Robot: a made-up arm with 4 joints. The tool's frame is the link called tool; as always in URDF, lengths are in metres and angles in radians. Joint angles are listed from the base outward. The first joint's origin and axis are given. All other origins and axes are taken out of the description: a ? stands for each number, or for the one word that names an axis. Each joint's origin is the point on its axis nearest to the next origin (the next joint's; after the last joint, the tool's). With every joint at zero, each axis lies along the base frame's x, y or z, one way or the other. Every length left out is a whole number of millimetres.
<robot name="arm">
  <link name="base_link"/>
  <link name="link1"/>
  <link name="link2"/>
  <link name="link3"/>
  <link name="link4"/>
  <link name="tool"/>
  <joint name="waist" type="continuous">
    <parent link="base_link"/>
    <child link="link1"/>
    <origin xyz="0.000 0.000 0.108"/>
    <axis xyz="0 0 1"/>
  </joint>
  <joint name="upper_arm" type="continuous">
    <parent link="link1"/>
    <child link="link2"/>
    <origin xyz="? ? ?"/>
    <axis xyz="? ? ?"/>
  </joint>
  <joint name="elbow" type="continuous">
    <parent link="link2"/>
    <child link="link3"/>
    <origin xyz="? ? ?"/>
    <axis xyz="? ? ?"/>
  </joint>
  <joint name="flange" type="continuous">
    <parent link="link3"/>
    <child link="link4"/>
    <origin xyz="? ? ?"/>
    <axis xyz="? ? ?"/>
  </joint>
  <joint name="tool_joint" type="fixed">
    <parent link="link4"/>
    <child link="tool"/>
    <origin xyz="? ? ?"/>
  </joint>
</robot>
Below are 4 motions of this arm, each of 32 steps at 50 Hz.
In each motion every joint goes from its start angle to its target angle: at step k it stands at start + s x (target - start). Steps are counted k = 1, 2, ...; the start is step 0. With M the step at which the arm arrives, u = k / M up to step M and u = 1 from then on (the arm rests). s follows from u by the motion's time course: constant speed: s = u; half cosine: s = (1 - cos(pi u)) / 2; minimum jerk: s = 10 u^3 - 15 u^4 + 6 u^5.
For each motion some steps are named. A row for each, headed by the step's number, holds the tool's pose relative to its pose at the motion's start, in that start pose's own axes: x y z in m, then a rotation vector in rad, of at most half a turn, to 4 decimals.
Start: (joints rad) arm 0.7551 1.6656 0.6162 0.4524
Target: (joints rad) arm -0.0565 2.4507 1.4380 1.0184
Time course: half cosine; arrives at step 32
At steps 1, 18, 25, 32:
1: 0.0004 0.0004 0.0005 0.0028 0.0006 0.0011
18: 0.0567 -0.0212 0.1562 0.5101 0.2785 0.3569
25: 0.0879 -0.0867 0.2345 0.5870 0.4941 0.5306
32: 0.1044 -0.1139 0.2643 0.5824 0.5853 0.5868

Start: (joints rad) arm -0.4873 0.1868 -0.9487 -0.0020
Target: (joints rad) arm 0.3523 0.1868 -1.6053 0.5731
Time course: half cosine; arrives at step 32
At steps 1, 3, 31, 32:
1: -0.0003 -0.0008 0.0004 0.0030 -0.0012 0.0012
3: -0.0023 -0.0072 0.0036 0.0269 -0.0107 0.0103
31: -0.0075 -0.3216 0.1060 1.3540 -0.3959 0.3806
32: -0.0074 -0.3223 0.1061 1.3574 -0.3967 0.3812

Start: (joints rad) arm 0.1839 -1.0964 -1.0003 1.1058
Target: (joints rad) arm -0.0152 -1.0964 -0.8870 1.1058
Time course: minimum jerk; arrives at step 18
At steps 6, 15, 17, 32:
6: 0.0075 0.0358 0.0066 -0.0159 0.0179 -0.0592
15: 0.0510 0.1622 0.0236 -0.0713 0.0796 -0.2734
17: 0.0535 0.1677 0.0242 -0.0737 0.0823 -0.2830
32: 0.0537 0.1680 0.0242 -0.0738 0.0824 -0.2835

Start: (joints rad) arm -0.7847 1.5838 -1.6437 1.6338
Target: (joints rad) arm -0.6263 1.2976 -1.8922 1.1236
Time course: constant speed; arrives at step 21
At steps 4, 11, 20, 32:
4: -0.0063 0.0011 0.0301 -0.0915 0.0545 0.0164
11: -0.0130 0.0020 0.0852 -0.2410 0.1443 0.0575
20: -0.0120 0.0007 0.1592 -0.4129 0.2456 0.1317
32: -0.0112 0.0003 0.1675 -0.4305 0.2557 0.1413

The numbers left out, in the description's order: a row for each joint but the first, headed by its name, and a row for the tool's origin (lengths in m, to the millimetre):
upper_arm: xyz -0.293 0.008 0.000, axis 1 0 0
elbow: xyz 0.000 0.257 -0.321, axis 0 1 0
flange: xyz -0.412 0.000 -0.072, axis 1 0 0
tool: xyz 0.000 0.105 -0.046

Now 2 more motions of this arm.
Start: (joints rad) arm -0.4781 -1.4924 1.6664 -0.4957
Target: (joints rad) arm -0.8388 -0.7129 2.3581 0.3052
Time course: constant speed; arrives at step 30
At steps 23, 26, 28, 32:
23: -0.2234 -0.2204 0.2725 0.4480 0.6529 0.7469
26: -0.2261 -0.2507 0.3082 0.4781 0.7628 0.8166
28: -0.2252 -0.2696 0.3314 0.4935 0.8377 0.8591
32: -0.2225 -0.2872 0.3541 0.5048 0.9137 0.8984

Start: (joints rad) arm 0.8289 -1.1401 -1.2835 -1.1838
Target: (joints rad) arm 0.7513 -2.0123 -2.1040 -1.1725
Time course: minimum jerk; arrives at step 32
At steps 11, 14, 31, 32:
11: 0.0067 0.0090 -0.1657 -0.0412 -0.2414 -0.0827
14: 0.0336 0.0071 -0.2745 -0.0470 -0.4148 -0.1360
31: 0.2614 -0.0237 -0.5695 0.1196 -1.0790 -0.2966
32: 0.2615 -0.0238 -0.5695 0.1197 -1.0793 -0.2966

